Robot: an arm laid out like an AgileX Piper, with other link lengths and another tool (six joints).
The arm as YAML. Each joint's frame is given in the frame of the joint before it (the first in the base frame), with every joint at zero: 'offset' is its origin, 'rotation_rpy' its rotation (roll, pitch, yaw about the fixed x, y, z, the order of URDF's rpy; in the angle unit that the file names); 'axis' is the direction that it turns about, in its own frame. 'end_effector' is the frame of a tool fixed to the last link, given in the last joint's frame.
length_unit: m
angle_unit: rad
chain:
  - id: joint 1
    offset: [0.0, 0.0, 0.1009]
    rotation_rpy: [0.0, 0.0, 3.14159]
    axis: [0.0, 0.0, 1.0]
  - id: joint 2
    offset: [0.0, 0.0, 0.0]
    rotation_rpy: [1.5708, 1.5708, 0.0]
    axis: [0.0, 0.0, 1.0]
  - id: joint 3
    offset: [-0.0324, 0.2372, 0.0]
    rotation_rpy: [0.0, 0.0, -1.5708]
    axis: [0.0, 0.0, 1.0]
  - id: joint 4
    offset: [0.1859, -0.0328, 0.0]
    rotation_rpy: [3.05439, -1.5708, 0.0]
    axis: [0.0, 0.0, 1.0]
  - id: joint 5
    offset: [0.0, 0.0, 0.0]
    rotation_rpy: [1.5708, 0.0, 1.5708]
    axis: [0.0, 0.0, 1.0]
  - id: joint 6
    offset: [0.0, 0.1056, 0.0]
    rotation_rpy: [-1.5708, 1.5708, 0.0]
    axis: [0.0, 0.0, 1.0]
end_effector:
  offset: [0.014, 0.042, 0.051]
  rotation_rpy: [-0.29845, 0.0, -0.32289]
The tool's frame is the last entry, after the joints.
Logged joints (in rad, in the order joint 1, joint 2, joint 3, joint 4, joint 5, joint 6), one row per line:
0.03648 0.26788 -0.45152 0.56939 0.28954 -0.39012
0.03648 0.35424 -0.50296 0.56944 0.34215 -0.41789
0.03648 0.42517 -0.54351 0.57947 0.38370 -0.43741
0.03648 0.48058 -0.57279 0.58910 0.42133 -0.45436
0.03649 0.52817 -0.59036 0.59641 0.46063 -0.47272
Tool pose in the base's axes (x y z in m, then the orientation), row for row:
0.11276 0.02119 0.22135 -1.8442 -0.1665 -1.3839
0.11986 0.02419 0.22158 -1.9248 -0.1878 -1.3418
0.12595 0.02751 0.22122 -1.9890 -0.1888 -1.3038
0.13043 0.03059 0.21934 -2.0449 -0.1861 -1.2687
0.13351 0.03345 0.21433 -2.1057 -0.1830 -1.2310
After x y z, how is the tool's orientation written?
As angles about the fixed x, y, z axes (roll, pitch, yaw), in radians.
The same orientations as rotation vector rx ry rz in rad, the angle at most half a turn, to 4 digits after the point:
-1.6120 1.1723 -1.0901
-1.7047 1.1798 -1.0484
-1.7713 1.1871 -0.9993
-1.8286 1.1913 -0.9526
-1.8914 1.1944 -0.9023

